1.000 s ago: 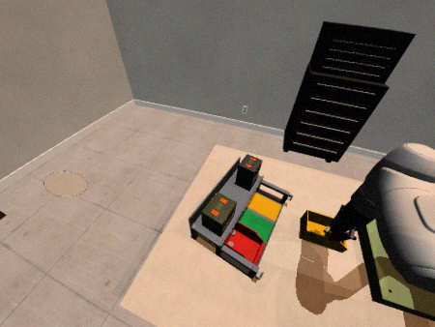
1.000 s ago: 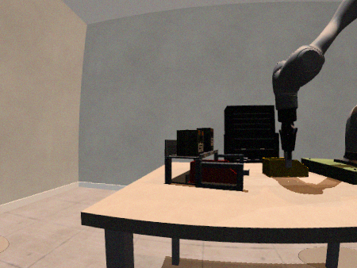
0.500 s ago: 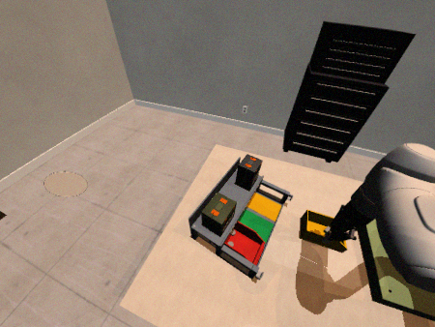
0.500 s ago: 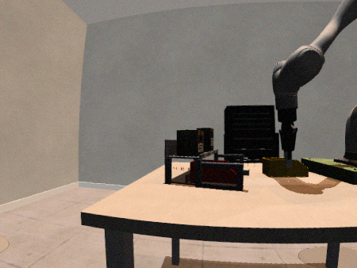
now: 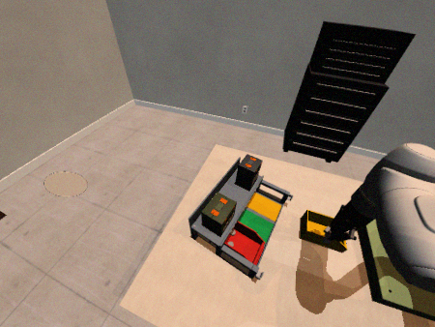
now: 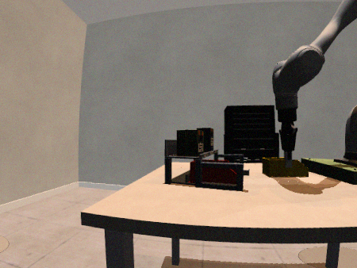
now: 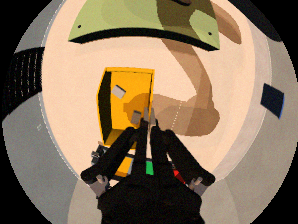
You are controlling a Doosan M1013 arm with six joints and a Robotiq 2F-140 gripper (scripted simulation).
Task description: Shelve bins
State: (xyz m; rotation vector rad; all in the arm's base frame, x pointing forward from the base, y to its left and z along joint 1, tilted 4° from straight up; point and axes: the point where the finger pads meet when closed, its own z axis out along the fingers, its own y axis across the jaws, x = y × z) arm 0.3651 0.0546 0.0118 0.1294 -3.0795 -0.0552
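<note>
Right now the yellow bin is 5 cm to the right of my hand and 4 cm below it. Also, from my hand: dark box (37 cm ahead, 9 cm to the right, 9 cm above); red bin (30 cm ahead, 15 cm to the left, 3 cm below).
</note>
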